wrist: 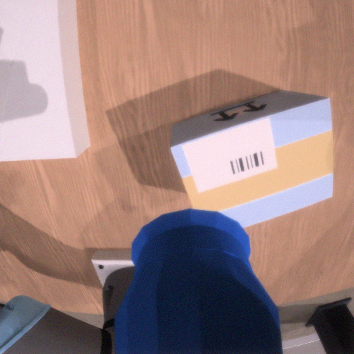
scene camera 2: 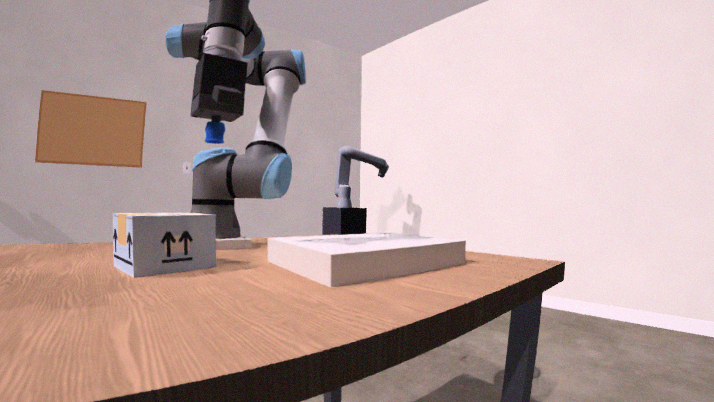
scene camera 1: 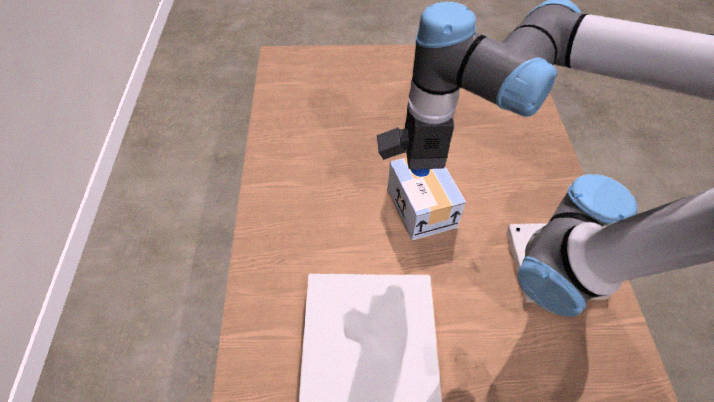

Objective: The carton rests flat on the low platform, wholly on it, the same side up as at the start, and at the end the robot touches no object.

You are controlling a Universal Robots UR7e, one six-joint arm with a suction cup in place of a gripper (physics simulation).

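Places are measured from the arm's base along level axes (x left, y back, z up), in centimetres.
Pixels of known places: end effector, tool point: (scene camera 2: 214, 141) (scene camera 1: 420, 169).
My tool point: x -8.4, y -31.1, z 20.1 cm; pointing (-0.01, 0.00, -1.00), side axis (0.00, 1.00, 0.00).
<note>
For each thing: its top centre in the pictures, then the offset to it from my tool point. Level surfaces: height alone.
- carton, middle of its top: (scene camera 2: 164, 214) (scene camera 1: 426, 181) dz -13.1, dx -8.0, dy +3.9 cm
- low platform, middle of its top: (scene camera 1: 370, 353) (scene camera 2: 367, 240) dz -17.8, dx +27.7, dy -10.1 cm
- wooden table, its level: dz -22.6 cm
The carton (scene camera 1: 435, 200) (scene camera 2: 174, 242) (wrist: 260, 165) is a pale blue box with orange tape, a white label on top and black up arrows on its sides. It stands upright and flat on the table, apart from the platform. The low platform (scene camera 1: 327, 350) (scene camera 2: 390, 265) (wrist: 30, 142) is a white slab on the table; the arm's shadow falls on it. My suction cup (scene camera 1: 420, 173) (scene camera 2: 215, 140) (wrist: 190, 230) is blue and points down. It hangs well above the height of the carton's top, with air between them in scene camera 2. It holds nothing.
The arm's base plate (scene camera 1: 517, 242) (scene camera 2: 240, 243) (wrist: 112, 260) is on the wooden table (scene camera 1: 300, 150) (scene camera 2: 100, 320), by its right edge in scene camera 1. A black block (scene camera 2: 344, 220) with a small grey arm (scene camera 2: 343, 170) stands behind the table. An orange-brown board (scene camera 2: 91, 129) hangs on the wall.
</note>
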